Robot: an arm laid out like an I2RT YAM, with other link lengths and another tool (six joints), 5 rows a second.
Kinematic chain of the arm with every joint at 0, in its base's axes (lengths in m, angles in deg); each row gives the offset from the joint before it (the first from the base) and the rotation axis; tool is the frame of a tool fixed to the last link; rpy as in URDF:
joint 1: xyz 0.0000 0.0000 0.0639 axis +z
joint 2: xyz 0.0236 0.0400 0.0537 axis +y
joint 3: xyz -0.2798 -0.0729 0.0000 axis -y
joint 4: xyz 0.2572 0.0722 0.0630 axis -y
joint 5: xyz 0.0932 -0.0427 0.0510 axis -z
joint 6: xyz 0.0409 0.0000 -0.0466 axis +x
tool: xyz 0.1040 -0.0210 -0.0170 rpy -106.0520 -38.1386 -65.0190
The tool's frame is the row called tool.
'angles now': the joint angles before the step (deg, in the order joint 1, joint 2, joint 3, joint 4, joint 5, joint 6). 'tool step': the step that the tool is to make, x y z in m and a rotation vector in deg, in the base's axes. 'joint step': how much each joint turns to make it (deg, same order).
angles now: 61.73 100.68 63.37 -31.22 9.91 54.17
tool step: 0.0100 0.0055 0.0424 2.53 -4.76 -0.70
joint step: 0.25 -4.01 3.39 -2.86 3.13 -0.34
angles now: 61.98 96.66 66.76 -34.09 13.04 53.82
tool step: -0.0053 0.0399 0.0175 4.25 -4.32 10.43
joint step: 2.97 0.47 1.74 6.06 -1.99 -7.63
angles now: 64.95 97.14 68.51 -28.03 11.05 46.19
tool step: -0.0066 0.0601 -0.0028 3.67 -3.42 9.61
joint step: 3.43 6.67 4.70 7.74 -2.29 -6.07
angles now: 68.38 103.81 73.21 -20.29 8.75 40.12
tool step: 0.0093 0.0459 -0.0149 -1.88 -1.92 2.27
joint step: 1.40 10.31 10.80 -1.20 1.37 -2.25
